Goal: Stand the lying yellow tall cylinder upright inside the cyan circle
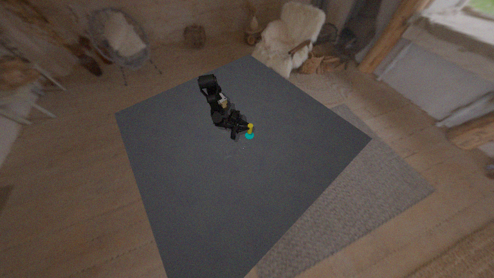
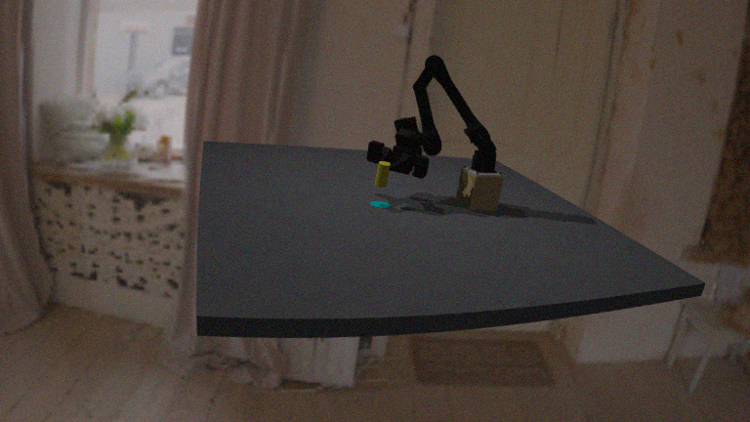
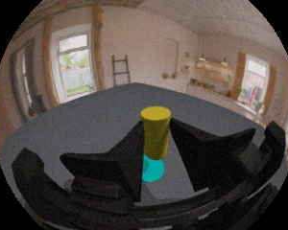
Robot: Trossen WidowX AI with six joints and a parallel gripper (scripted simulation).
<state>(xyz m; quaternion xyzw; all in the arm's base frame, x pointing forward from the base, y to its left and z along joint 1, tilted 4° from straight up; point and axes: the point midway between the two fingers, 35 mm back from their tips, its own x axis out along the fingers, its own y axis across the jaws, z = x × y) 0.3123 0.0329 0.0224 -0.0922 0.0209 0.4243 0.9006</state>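
Now: the cyan circle 11 cm below my gripper tip. The rest, counted from my gripper tip: yellow cylinder 2 cm below.
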